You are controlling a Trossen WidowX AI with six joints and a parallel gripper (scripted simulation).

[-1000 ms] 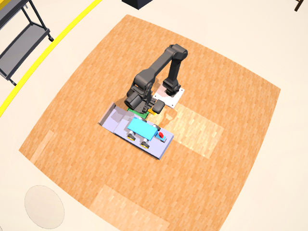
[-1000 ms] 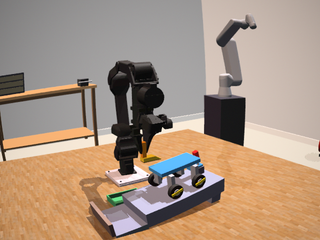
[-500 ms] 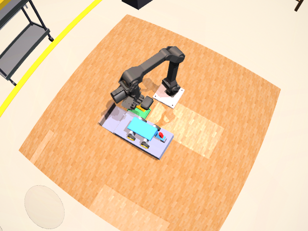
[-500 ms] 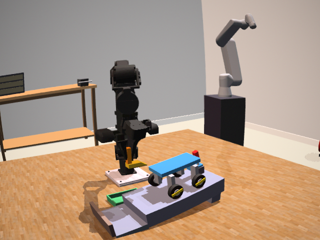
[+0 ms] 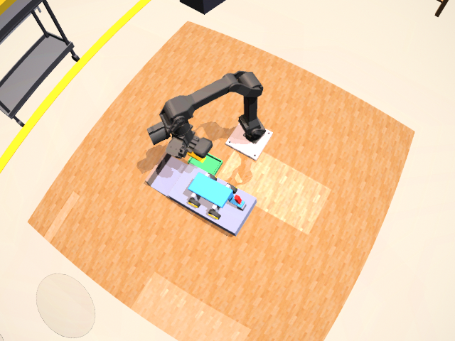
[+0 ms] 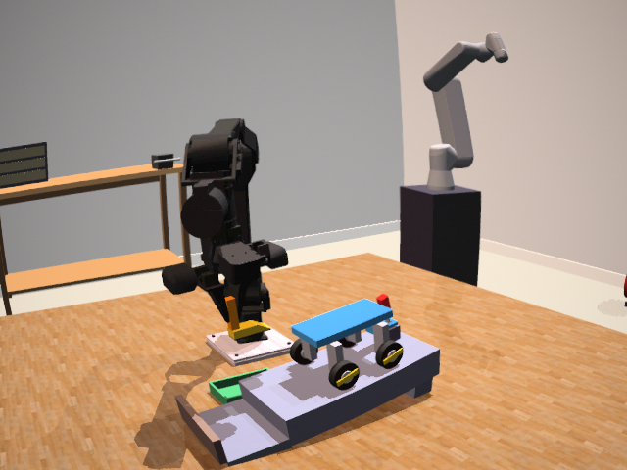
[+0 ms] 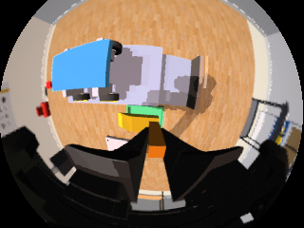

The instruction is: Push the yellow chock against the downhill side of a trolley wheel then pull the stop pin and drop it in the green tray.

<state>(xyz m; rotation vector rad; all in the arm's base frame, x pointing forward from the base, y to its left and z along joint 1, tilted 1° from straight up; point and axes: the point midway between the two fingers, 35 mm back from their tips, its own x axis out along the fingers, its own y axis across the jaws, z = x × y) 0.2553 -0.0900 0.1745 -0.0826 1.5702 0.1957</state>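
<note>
My gripper tip is 250 mm to the right of the red-headed stop pin, 30 mm above it and 20 mm short of it. From my gripper tip the other things lie so: blue-topped trolley 160 mm to the left, 60 mm ahead, 40 mm below; yellow chock 20 mm to the left, 10 mm below; green tray 160 mm below, 40 mm behind, 20 mm to the left.
</note>
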